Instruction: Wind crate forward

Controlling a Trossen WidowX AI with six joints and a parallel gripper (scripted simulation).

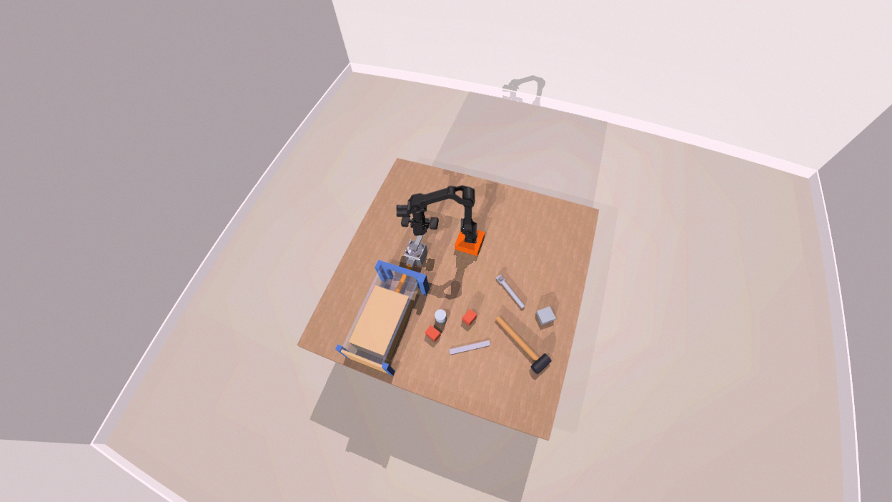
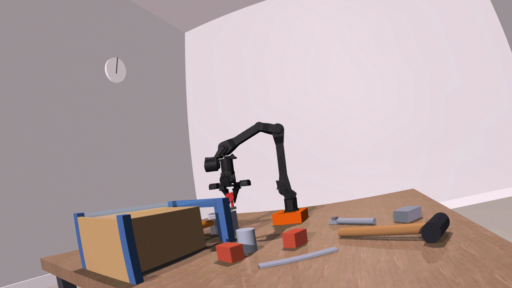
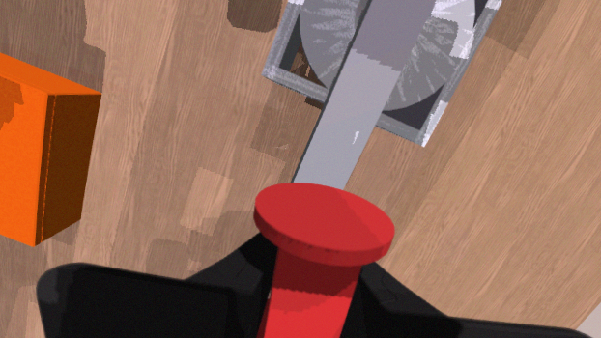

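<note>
Now: the grey winch handle 4 cm ahead of my gripper tip, 1 cm to the right of it and 1 cm below it. Also, from my gripper tip: red knob (2 cm above); then blue frame bar (26 cm ahead, 5 cm to the right, 1 cm below); then grey winch (8 cm below, 8 cm ahead, 2 cm to the right).
</note>
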